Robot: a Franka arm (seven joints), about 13 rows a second.
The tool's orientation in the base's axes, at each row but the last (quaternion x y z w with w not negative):
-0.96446 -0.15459 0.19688 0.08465
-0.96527 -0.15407 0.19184 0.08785
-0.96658 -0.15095 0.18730 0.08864
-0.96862 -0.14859 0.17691 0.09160
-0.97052 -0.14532 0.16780 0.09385
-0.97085 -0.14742 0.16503 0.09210
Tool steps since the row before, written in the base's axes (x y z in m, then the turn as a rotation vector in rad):
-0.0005 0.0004 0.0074 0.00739 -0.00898 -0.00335
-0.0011 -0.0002 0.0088 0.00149 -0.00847 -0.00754
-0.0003 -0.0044 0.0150 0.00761 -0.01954 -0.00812
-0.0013 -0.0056 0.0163 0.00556 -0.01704 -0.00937
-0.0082 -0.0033 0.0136 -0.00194 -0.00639 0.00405
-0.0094 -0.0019 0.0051 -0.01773 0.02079 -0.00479
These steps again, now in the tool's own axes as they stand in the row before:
-0.0029 -0.0022 -0.0065 0.00467 0.01113 -0.00088
-0.0041 -0.0021 -0.0076 0.00109 0.01005 0.00534
-0.0067 0.0006 -0.0141 0.00310 0.02216 0.00222
-0.0081 0.0012 -0.0152 0.00247 0.01958 0.00444
-0.0125 -0.0021 -0.0101 -0.00496 0.00459 -0.00392
-0.0106 -0.0018 -0.0017 -0.00801 -0.02298 0.01332

